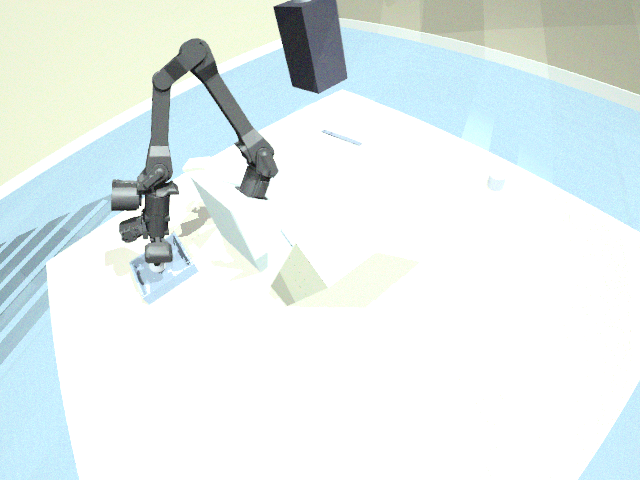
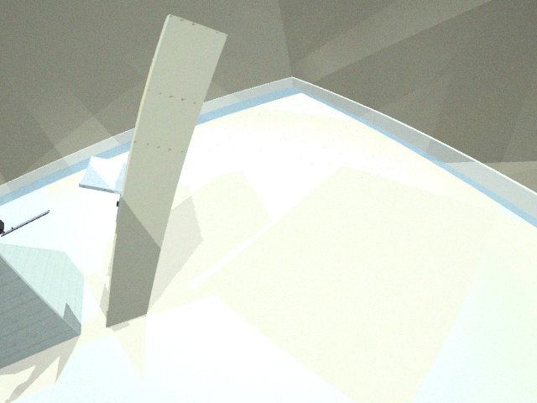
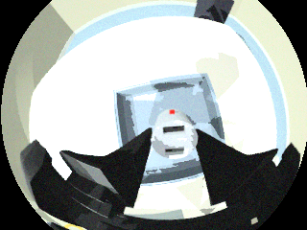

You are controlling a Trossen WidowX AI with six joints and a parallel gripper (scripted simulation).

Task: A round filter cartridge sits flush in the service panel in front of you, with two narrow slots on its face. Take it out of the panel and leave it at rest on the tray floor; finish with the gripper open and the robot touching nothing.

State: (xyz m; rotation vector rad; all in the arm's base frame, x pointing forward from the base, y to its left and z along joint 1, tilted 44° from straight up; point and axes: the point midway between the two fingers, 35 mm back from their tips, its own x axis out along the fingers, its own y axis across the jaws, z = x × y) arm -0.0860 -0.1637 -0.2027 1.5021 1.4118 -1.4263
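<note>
My gripper tip is right at the round filter cartridge. The rest, counted from my gripper tip: grey tray (4 cm below); small flat plate (35 cm behind, 30 cm to the left, 4 cm below); pale service panel (42 cm ahead, 24 cm to the left, 14 cm above).
</note>
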